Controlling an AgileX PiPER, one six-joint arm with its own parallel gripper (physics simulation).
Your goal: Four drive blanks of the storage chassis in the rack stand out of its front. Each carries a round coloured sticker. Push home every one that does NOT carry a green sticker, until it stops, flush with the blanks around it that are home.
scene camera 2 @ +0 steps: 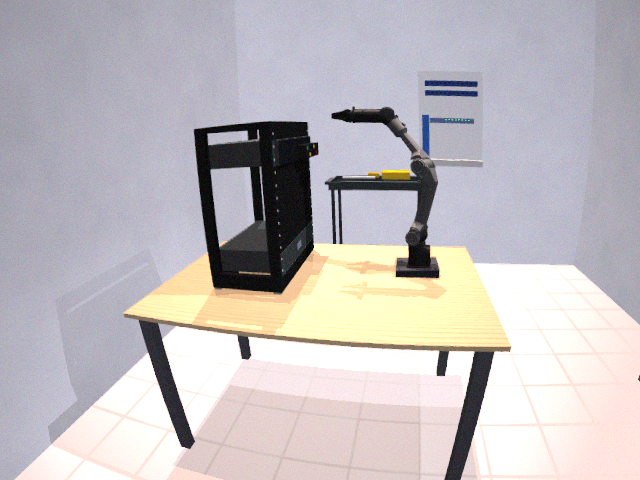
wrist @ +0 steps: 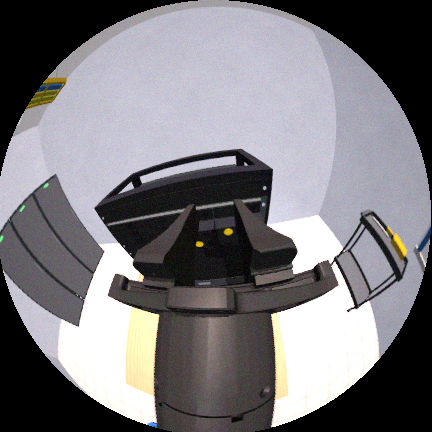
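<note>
The storage chassis (scene camera 2: pixel 290 150) sits high in the black rack (scene camera 2: pixel 205 206) (wrist: pixel 187 186). At its front, blanks stand out as a small cluster with a green sticker (scene camera 2: pixel 307 148), a red sticker (scene camera 2: pixel 315 151) and two yellow stickers. In the wrist view, an upper yellow sticker (wrist: pixel 228 231) and a lower yellow sticker (wrist: pixel 199 244) show between the fingers. The green and red stickers do not show there; the fingers cover part of the chassis front. My gripper (scene camera 2: pixel 332 116) (wrist: pixel 214 209) is partly open and empty, in front of the rack and higher than the blanks, apart from them.
The rack stands on the wooden table (scene camera 2: pixel 361 320), facing the arm's base (scene camera 2: pixel 417 267). Another unit (scene camera 2: pixel 245 258) sits low in the rack. A dark cart (scene camera 2: pixel 372 184) (wrist: pixel 384 245) with yellow things stands behind the table. A grey cabinet (wrist: pixel 55 240) shows at the left of the wrist view.
</note>
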